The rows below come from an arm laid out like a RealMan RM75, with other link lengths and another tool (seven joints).
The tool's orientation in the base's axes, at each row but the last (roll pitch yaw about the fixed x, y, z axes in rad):
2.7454, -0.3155, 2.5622
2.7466, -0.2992, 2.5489
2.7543, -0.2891, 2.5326
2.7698, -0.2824, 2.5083
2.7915, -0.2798, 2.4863
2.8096, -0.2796, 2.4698
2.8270, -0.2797, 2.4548
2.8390, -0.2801, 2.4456
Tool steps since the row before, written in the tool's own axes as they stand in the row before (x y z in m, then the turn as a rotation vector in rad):
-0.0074, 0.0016, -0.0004, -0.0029, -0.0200, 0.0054
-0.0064, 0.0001, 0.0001, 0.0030, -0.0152, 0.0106
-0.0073, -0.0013, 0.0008, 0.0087, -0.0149, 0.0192
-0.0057, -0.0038, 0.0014, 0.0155, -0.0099, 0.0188
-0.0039, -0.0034, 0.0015, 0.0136, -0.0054, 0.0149
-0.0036, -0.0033, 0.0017, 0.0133, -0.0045, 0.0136
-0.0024, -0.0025, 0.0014, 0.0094, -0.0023, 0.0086
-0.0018, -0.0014, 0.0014, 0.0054, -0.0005, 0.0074
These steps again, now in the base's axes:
0.0069, -0.0029, -0.0014, -0.0100, -0.0130, -0.0130
0.0051, -0.0033, -0.0019, -0.0118, -0.0041, -0.0141
0.0049, -0.0045, -0.0033, -0.0161, 0.0032, -0.0200
0.0020, -0.0052, -0.0042, -0.0182, 0.0104, -0.0160
0.0008, -0.0040, -0.0036, -0.0138, 0.0107, -0.0115
0.0005, -0.0037, -0.0036, -0.0130, 0.0106, -0.0101
0.0001, -0.0026, -0.0027, -0.0086, 0.0077, -0.0059
0.0004, -0.0015, -0.0022, -0.0044, 0.0059, -0.0054

